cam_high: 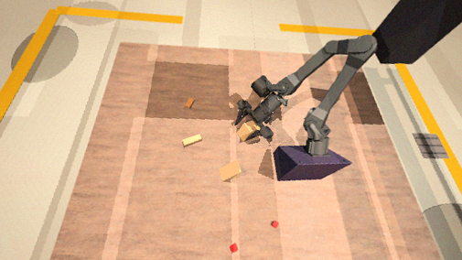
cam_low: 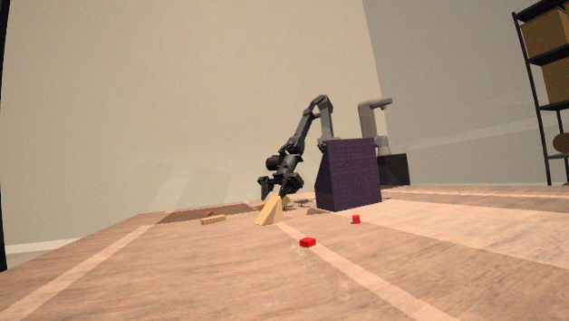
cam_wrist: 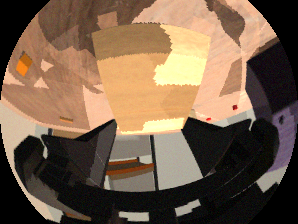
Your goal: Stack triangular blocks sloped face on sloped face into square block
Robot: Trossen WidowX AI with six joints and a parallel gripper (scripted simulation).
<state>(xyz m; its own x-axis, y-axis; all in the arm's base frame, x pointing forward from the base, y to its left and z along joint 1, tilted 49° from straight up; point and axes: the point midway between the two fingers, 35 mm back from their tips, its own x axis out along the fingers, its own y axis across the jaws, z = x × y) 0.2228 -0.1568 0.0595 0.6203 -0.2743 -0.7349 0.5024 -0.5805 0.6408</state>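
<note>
Right now the tan triangular block is 3 cm behind my gripper tip and 2 cm to the right of it. From my gripper tip the other things lie so: flat tan bar 20 cm ahead, 4 cm below, 1 cm to the left.
</note>
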